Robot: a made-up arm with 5 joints. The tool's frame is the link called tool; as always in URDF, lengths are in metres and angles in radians.
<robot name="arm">
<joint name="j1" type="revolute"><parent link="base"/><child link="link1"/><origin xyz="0.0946 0 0.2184"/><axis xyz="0 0 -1"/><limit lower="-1.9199" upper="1.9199"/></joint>
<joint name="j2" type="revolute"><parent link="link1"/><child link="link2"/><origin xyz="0.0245 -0.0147 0.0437"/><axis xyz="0 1 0"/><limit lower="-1.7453" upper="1.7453"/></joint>
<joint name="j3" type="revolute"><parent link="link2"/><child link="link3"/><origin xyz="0.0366 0 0.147"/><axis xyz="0 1 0"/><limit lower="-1.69" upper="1.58"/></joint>
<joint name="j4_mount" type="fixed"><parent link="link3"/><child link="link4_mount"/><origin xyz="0.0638 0 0.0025"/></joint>
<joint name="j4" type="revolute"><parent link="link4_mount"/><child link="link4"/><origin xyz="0.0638 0 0.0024"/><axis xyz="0 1 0"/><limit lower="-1.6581" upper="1.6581"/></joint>
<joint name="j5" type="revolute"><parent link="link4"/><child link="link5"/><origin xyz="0.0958 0.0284 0"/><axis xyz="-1 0 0"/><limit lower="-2.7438" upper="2.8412"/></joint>
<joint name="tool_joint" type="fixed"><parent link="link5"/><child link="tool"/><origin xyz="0 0 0" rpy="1.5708 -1.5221 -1.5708"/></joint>
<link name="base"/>
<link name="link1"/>
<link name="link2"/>
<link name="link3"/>
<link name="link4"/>
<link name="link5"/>
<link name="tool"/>
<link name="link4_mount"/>
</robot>
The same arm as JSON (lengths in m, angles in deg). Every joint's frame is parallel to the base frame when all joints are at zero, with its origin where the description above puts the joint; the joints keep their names.
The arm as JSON. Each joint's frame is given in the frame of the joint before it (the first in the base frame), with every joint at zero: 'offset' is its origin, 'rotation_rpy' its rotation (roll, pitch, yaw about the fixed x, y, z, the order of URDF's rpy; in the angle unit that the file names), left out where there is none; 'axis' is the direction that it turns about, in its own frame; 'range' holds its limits. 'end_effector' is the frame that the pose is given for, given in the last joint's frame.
{"length_unit": "m", "angle_unit": "deg", "chain": [
  {"id": "j1", "offset": [0.0946, 0.0, 0.2184], "axis": [0.0, 0.0, -1.0], "range": [-110.0, 110.0]},
  {"id": "j2", "offset": [0.0245, -0.0147, 0.0437], "axis": [0.0, 1.0, 0.0], "range": [-100.0, 100.0]},
  {"id": "j3", "offset": [0.0366, 0.0, 0.147], "axis": [0.0, 1.0, 0.0], "range": [-96.83, 90.53]},
  {"id": "j4", "offset": [0.1276, 0.0, 0.0049], "axis": [0.0, 1.0, 0.0], "range": [-95.0, 95.0]},
  {"id": "j5", "offset": [0.0958, 0.0284, 0.0], "axis": [-1.0, 0.0, 0.0], "range": [-157.21, 162.79]}
], "end_effector": {"offset": [0.0, 0.0, 0.0], "rotation_rpy": [90.0, -87.21, -90.0]}}

